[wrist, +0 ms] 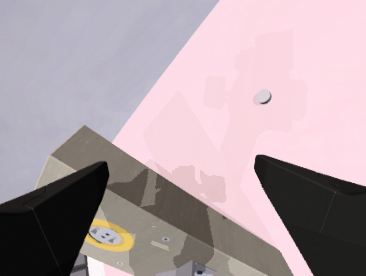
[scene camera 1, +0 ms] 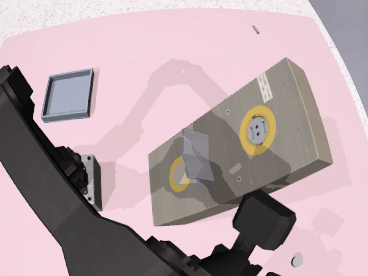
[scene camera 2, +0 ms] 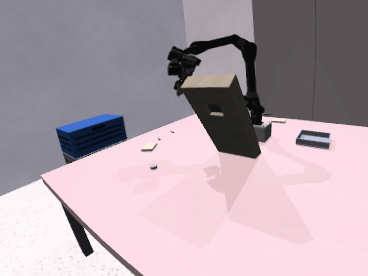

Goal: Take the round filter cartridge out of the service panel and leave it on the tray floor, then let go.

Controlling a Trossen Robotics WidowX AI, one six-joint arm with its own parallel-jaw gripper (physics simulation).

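The tilted service panel (scene camera 1: 285, 95) (scene camera 2: 225, 132) (wrist: 90, 145) is a thick brown-grey block; its back shows in scene camera 2. A grey round cartridge (scene camera 1: 257, 131) (wrist: 105, 235) with two small holes sits in the panel inside a yellow ring (scene camera 1: 272, 131) (wrist: 127, 242). A second yellow ring (scene camera 1: 173, 175) is partly covered by a raised grey flap (scene camera 1: 196, 155) (wrist: 182, 270). The blue-grey tray (scene camera 1: 67, 97) (scene camera 2: 313, 140) is empty. My gripper (scene camera 2: 178, 89) (wrist: 182, 165) is open and empty, above and apart from the panel near its upper edge; its fingers are hidden in scene camera 1.
A small pale disc (scene camera 1: 297, 261) (scene camera 2: 153, 167) (wrist: 263, 96) lies on the pink table beyond the panel. A small grey pin (scene camera 1: 256, 29) and a pale flat block (scene camera 2: 149, 146) also lie there. A blue crate (scene camera 2: 92, 135) stands past the table edge. The arm's base (scene camera 2: 263, 131) is between panel and tray.
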